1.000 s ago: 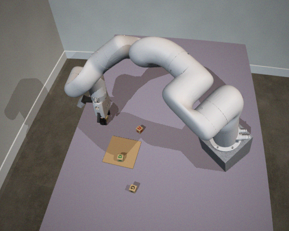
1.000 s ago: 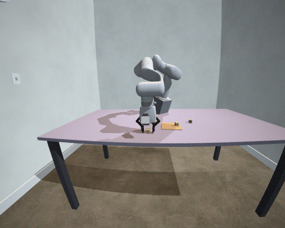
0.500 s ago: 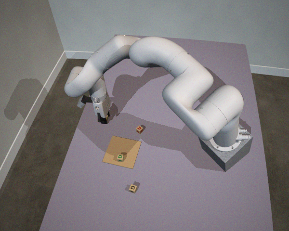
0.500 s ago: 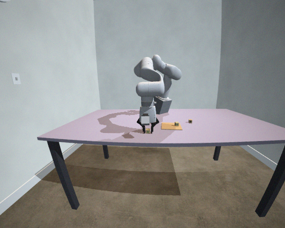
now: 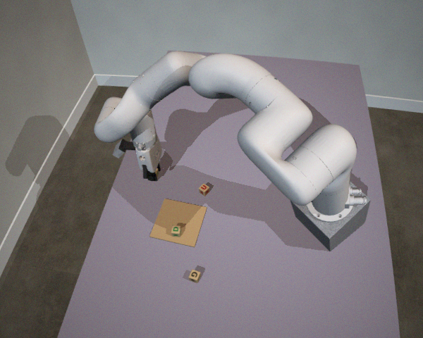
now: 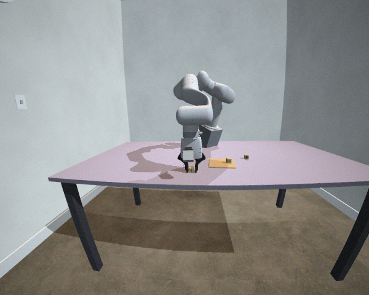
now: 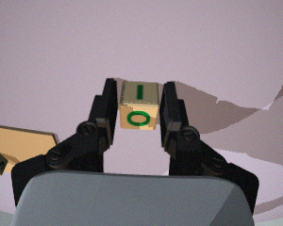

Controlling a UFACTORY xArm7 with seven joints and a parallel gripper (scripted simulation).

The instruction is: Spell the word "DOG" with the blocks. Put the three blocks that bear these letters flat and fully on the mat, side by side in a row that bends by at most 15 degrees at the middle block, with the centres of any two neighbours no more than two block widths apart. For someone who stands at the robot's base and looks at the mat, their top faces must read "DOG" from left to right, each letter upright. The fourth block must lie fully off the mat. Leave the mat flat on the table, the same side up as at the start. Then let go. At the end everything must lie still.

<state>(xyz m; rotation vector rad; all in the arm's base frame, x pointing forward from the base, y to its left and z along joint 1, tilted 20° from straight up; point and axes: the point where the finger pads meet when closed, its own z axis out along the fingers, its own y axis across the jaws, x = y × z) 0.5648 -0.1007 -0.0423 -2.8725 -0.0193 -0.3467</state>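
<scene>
Right now the O block is 1 cm below my hand. Also, from my hand: G block (22 cm behind, 32 cm to the left, 1 cm below); then mat (13 cm behind, 16 cm to the left, 2 cm below); then D block (13 cm behind, 20 cm to the left).
</scene>
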